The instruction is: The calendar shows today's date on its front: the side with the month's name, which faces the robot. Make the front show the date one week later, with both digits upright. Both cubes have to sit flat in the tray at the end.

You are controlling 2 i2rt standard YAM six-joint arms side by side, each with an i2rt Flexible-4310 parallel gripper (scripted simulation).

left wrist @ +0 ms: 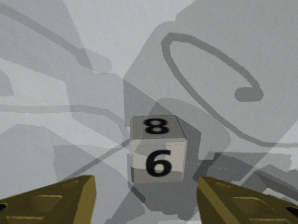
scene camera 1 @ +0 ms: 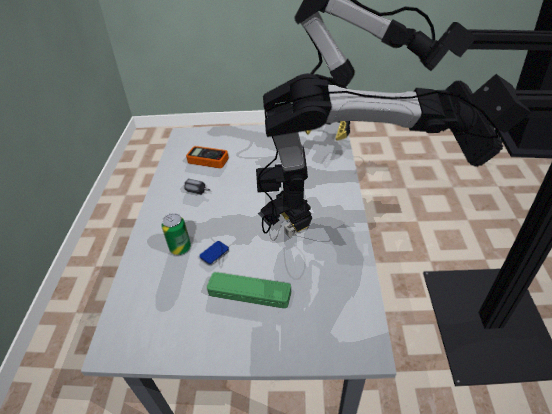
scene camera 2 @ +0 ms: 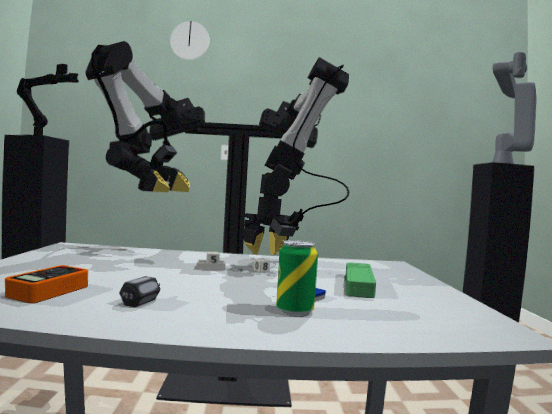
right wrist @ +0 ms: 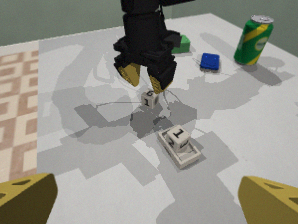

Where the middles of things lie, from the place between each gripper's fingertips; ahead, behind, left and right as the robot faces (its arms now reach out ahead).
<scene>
My left gripper (scene camera 2: 264,254) is now 340 mm short of the dark grey object (scene camera 2: 134,293), 190 mm to the left of it and 30 mm above it.
The dark grey object is 42 cm ahead of my right hand (scene camera 2: 179,190), 17 cm below it and 7 cm to the left of it.
</scene>
